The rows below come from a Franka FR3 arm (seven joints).
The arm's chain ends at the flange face. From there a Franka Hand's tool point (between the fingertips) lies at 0.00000 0.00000 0.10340 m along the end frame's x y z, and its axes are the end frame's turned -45 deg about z.
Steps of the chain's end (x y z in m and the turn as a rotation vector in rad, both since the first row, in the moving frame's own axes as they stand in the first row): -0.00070 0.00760 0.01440 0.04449 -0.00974 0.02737; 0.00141 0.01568 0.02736 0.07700 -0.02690 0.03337; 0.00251 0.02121 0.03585 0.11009 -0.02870 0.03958; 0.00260 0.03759 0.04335 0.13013 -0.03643 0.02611
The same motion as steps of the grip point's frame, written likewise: -0.00328 0.00095 0.01429 0.03835 0.02457 0.02737; -0.00631 0.00456 0.02702 0.07347 0.03543 0.03337; -0.00709 0.00677 0.03518 0.09814 0.05755 0.03958; -0.01775 0.01637 0.04241 0.11778 0.06626 0.02611
